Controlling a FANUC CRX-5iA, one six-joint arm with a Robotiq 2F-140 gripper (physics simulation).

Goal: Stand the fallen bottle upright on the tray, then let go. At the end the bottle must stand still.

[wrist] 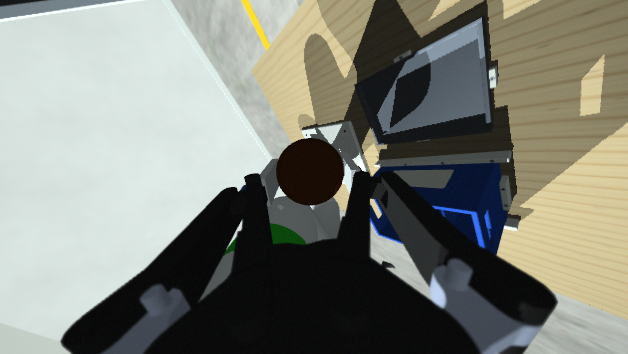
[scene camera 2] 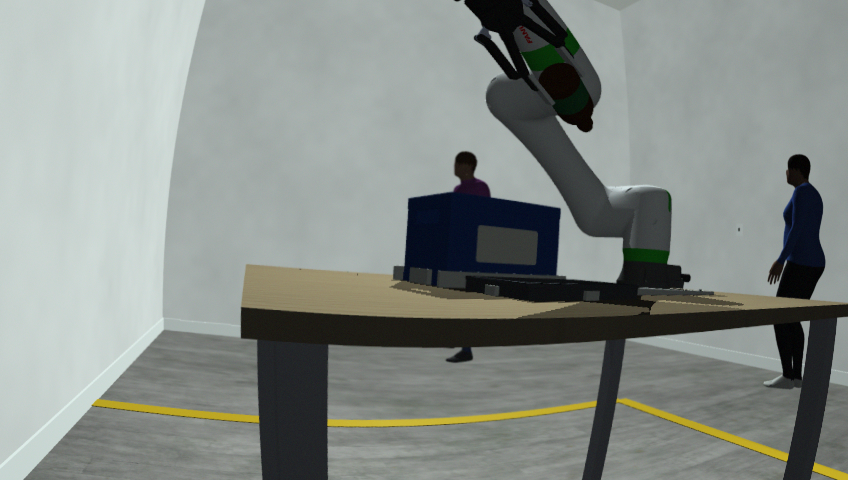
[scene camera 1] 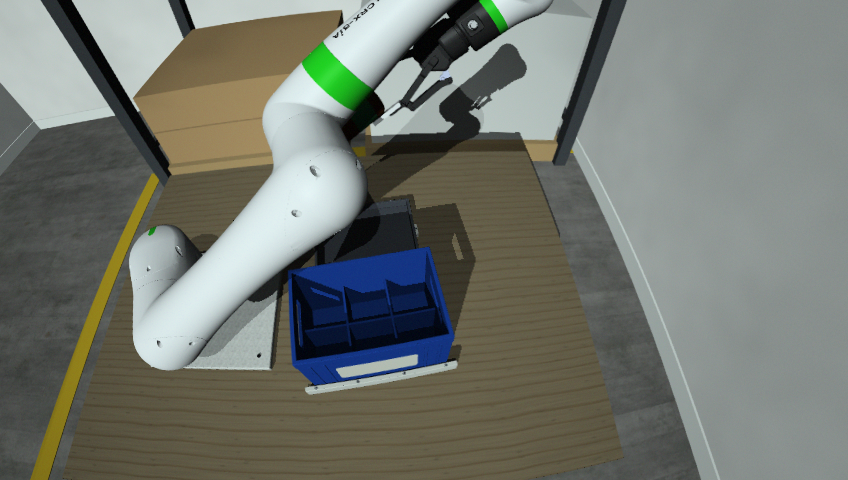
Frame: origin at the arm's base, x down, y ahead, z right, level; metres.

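Seen in the pictures: gripper, fingertip midpoint: (wrist: 309,165) (scene camera 2: 566,89) (scene camera 1: 361,107); arm's base at its link origin: (scene camera 2: 643,287).
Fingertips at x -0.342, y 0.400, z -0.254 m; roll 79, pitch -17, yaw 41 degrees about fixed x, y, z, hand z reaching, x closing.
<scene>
Offsets run from my fingertips to a thing's top centre. Level surfaces: height alone.
The dark brown bottle {dz +0.033, dx -0.049, dy -0.032 m} (scene camera 1: 370,113) (scene camera 2: 572,98) (wrist: 310,171) with a green label is held in the air, high above the table. In scene camera 2 it is tilted, its neck pointing down and to the right; in the wrist view its round base faces the camera. My gripper (scene camera 2: 561,80) (wrist: 309,165) is shut on the bottle, a finger on each side of it. In scene camera 1 the arm hides part of the bottle and of the fingers. The black tray {dz +0.060, dx +0.326, dy -0.020 m} (scene camera 1: 399,234) (scene camera 2: 526,290) (wrist: 455,95) lies flat on the table, well below the bottle and apart from it.
A blue crate {dz +0.322, dx +0.177, dy +0.016 m} (scene camera 1: 365,267) (scene camera 2: 428,237) (wrist: 470,182) with compartments stands beside the tray. White rails {dz +0.419, dx +0.322, dy +0.036 m} (scene camera 1: 380,377) edge the crate. Large cardboard boxes (scene camera 1: 214,110) stand beyond the table {dx +0.352 m} (scene camera 1: 505,386). Two people (scene camera 2: 471,186) (scene camera 2: 803,226) stand behind the table in scene camera 2.
</scene>
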